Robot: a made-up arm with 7 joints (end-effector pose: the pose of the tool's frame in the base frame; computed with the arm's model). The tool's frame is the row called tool. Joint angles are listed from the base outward.
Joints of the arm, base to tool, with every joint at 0 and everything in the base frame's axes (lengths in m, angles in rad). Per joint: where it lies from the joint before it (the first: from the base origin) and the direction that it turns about. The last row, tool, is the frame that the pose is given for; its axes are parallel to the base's.
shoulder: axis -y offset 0 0.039 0
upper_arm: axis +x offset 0 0.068 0
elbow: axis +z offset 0 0 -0.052
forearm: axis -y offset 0 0 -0.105
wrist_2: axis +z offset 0 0 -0.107
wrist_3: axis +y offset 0 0 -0.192
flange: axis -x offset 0 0 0
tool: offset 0 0 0
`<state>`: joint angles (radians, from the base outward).
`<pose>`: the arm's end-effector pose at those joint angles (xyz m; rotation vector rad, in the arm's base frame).
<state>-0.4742 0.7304 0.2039 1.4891 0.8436 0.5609 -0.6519</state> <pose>0.2163 0.2730 -0.2177 0.6752 -0.5228 0.4288</pose>
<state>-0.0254 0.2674 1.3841 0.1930 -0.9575 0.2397 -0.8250</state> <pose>0.0000 0.2804 -0.4197 1.2039 0.3151 0.3921</pose>
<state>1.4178 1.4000 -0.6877 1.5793 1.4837 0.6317 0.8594</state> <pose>0.2460 0.2270 0.1958 -0.7064 -1.5117 -0.8349</pose>
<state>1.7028 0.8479 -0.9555 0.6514 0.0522 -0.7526 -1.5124</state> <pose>0.3552 0.3051 0.1527 -1.2700 2.4076 -0.9104</pose>
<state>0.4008 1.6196 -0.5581 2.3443 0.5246 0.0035 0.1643</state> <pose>0.2122 0.0607 -0.0357 0.0715 -1.4547 -1.5145</pose>
